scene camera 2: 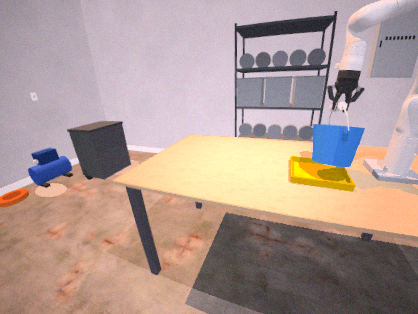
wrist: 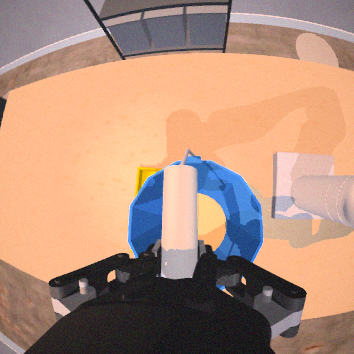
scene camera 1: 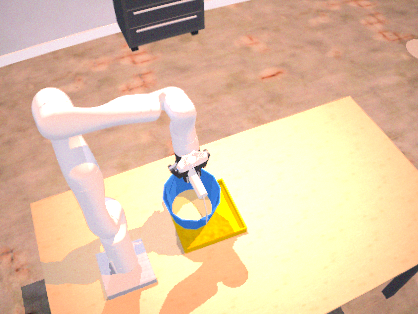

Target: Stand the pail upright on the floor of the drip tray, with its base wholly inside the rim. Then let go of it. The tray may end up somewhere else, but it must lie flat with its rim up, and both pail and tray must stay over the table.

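Pixels of known places: gripper, fingertip midpoint: (scene camera 2: 338,111) (wrist: 180,248) (scene camera 1: 192,178); arm's base, origin of the base link: (scene camera 2: 392,169) (wrist: 305,192) (scene camera 1: 124,261).
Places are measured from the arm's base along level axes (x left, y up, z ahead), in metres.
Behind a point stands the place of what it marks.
Observation:
My gripper (scene camera 1: 192,175) @(x 0.011, y 0.262, z 0.306 m) (scene camera 2: 342,103) (wrist: 180,248) @(x 0.011, y 0.262, z 0.306 m) is shut on the white grip of the pail's wire handle. The blue pail (scene camera 1: 192,223) @(x -0.065, y 0.134, z 0.252 m) (scene camera 2: 336,145) @(x 0.099, y 0.142, z 0.329 m) (wrist: 245,220) @(x 0.015, y 0.148, z 0.211 m) hangs below it, nearly upright with a slight tilt. The yellow drip tray (scene camera 1: 216,241) @(x -0.101, y -0.015, z 0.323 m) (scene camera 2: 322,184) @(x 0.139, y -0.016, z 0.366 m) (wrist: 139,182) @(x -0.080, y -0.012, z 0.445 m) lies flat on the table, rim up. In scene camera 2 the pail's base is a little above the tray, and its shadow falls on the tray floor. In scene camera 1 the pail covers the tray's far-left part. Whether the base is wholly within the rim is hard to tell.
The arm's base plate (scene camera 1: 145,265) @(x -0.053, y 0.002, z 0.057 m) (wrist: 302,161) @(x -0.082, y 0.005, z -0.002 m) stands on the wooden table (scene camera 1: 310,175) @(x -0.057, y -0.029, z 0.819 m) (scene camera 2: 225,165) @(x -0.029, y -0.029, z 0.792 m) to the tray's left in scene camera 1. A shelf rack (scene camera 2: 235,75) and a dark cabinet (scene camera 2: 107,152) stand beyond the table.

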